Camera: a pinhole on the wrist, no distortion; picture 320 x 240 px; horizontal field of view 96.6 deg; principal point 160.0 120.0 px. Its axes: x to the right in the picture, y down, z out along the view. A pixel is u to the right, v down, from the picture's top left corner.
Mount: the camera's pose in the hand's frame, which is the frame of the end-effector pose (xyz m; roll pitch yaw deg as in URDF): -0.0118 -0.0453 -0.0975 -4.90 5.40 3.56
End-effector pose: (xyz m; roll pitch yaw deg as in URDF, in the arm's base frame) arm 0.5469 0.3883 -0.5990 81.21 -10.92 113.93
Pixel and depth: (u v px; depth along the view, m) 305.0 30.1 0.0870
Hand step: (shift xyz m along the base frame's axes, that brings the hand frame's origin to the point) -0.0430 0.0932 -0.0695
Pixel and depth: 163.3 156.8 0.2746
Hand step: 0.1452 0.0636 0.0769
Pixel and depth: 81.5 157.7 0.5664
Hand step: 0.5438 -0.1049 0.1506
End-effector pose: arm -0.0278 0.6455 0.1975 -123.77 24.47 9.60
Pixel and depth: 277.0 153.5 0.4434
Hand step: 0.2032 0.2183 -0.4011
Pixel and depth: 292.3 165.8 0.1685
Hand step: 0.1121 0.0425 -0.1149
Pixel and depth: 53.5 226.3 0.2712
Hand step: -0.2873 0.0029 -0.1305
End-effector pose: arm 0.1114 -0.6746 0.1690 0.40 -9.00 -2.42
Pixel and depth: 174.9 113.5 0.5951
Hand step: 0.0259 -0.0188 0.4995
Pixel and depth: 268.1 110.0 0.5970
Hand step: 0.4156 -0.0253 0.5272
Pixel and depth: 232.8 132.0 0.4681
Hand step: 0.2095 0.0401 0.3785
